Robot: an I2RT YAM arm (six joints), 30 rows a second.
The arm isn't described. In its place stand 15 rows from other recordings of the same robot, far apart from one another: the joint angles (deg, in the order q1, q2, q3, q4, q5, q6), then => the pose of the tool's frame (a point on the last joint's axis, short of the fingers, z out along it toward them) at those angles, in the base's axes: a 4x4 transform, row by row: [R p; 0 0 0 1], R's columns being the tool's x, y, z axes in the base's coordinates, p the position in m.
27.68 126.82 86.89 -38.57 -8.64 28.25 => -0.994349, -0.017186, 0.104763, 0.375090; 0.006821, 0.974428, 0.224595, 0.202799; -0.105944, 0.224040, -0.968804, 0.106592; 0, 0, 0, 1
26.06 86.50 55.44 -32.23 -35.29 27.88 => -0.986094, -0.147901, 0.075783, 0.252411; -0.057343, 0.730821, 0.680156, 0.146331; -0.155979, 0.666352, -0.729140, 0.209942; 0, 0, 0, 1
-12.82 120.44 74.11 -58.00 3.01 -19.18 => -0.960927, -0.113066, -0.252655, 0.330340; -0.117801, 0.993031, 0.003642, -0.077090; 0.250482, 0.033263, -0.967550, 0.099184; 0, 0, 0, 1
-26.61 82.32 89.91 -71.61 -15.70 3.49 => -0.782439, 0.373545, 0.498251, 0.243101; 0.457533, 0.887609, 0.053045, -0.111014; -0.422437, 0.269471, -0.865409, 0.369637; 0, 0, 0, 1
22.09 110.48 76.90 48.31 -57.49 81.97 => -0.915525, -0.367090, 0.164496, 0.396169; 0.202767, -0.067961, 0.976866, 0.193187; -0.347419, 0.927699, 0.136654, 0.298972; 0, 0, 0, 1
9.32 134.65 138.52 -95.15 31.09 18.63 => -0.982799, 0.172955, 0.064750, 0.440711; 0.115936, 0.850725, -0.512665, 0.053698; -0.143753, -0.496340, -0.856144, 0.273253; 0, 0, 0, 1
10.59 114.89 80.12 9.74 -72.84 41.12 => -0.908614, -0.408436, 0.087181, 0.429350; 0.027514, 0.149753, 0.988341, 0.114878; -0.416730, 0.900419, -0.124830, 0.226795; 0, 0, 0, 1
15.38 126.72 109.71 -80.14 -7.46 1.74 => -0.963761, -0.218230, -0.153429, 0.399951; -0.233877, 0.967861, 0.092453, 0.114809; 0.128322, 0.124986, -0.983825, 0.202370; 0, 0, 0, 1
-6.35 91.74 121.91 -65.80 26.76 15.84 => -0.430756, 0.602947, 0.671494, 0.292069; 0.293160, 0.797199, -0.527761, -0.048630; -0.853526, -0.030481, -0.520158, 0.490754; 0, 0, 0, 1
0.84 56.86 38.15 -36.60 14.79 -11.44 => -0.831823, -0.034575, 0.553963, 0.188792; -0.203987, 0.947254, -0.247182, -0.006321; -0.516197, -0.318613, -0.795001, 0.223650; 0, 0, 0, 1
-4.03 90.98 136.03 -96.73 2.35 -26.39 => -0.743547, -0.262237, 0.615118, 0.222426; -0.392821, 0.915730, -0.084442, -0.017134; -0.541138, -0.304418, -0.783900, 0.507280; 0, 0, 0, 1
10.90 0.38 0.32 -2.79 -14.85 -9.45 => 0.023117, -0.436259, 0.899524, 0.105645; -0.157167, 0.886991, 0.434219, 0.029636; -0.987301, -0.151414, -0.048061, 0.169605; 0, 0, 0, 1
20.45 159.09 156.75 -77.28 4.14 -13.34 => -0.819184, -0.539866, 0.193604, 0.500859; -0.551071, 0.834444, -0.004857, 0.184023; -0.158930, -0.110668, -0.981068, 0.149955; 0, 0, 0, 1
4.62 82.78 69.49 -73.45 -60.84 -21.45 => -0.893759, -0.446509, -0.042720, 0.240949; -0.250987, 0.418898, 0.872657, 0.050661; -0.371754, 0.790667, -0.486462, 0.286283; 0, 0, 0, 1
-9.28 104.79 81.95 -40.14 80.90 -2.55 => -0.899150, 0.428637, -0.088319, 0.362103; 0.139789, 0.090058, -0.986077, -0.094784; -0.414716, -0.898977, -0.140895, 0.258013; 0, 0, 0, 1
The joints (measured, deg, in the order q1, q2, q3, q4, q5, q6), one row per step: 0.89, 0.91, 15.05, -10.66, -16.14, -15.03; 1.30, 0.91, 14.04, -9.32, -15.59, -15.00; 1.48, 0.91, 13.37, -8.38, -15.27, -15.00; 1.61, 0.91, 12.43, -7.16, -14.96, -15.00; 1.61, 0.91, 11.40, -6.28, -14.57, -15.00; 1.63, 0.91, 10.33, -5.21, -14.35, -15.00; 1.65, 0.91, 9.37, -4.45, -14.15, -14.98; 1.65, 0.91, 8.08, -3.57, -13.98, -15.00; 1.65, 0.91, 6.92, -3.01, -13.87, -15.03; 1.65, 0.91, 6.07, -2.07, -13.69, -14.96; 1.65, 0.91, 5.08, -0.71, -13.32, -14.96; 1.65, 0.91, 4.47, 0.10, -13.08, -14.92; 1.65, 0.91, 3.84, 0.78, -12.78, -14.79; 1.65, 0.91, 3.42, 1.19, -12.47, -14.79; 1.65, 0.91, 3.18, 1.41, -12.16, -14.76; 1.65, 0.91, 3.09, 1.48, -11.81, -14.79; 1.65, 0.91, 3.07, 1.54, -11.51, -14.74; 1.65, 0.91, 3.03, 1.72, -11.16, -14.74; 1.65, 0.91, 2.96, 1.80, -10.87, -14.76; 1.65, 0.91, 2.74, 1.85, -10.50, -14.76
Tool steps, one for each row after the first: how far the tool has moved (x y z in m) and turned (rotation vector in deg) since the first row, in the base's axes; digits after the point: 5 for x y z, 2 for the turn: 0.00202, 0.00034, -0.00332, 0.07, -0.32, -0.14; 0.00333, 0.00046, -0.00545, 0.10, -0.59, -0.28; 0.00511, 0.00053, -0.00864, 0.13, -0.87, -0.46; 0.00710, 0.00035, -0.01304, 0.15, -0.72, -0.84; 0.00903, 0.00031, -0.01735, 0.16, -0.72, -1.04; 0.01072, 0.00027, -0.02162, 0.19, -0.51, -1.22; 0.01289, 0.00023, -0.02768, 0.16, -0.11, -1.39; 0.01474, 0.00022, -0.03360, 0.12, 0.48, -1.51; 0.01600, 0.00014, -0.03696, 0.20, 0.41, -1.68; 0.01740, -0.00004, -0.04039, 0.24, 0.04, -2.05; 0.01823, -0.00016, -0.04257, 0.30, -0.15, -2.29; 0.01908, -0.00032, -0.04512, 0.45, -0.16, -2.58; 0.01965, -0.00049, -0.04691, 0.47, -0.15, -2.89; 0.02000, -0.00067, -0.04796, 0.51, -0.12, -3.20; 0.02016, -0.00088, -0.04838, 0.50, -0.11, -3.55; 0.02022, -0.00106, -0.04838, 0.57, -0.14, -3.84; 0.02030, -0.00127, -0.04828, 0.61, -0.28, -4.19; 0.02042, -0.00144, -0.04856, 0.61, -0.29, -4.48; 0.02075, -0.00166, -0.04981, 0.62, -0.12, -4.85
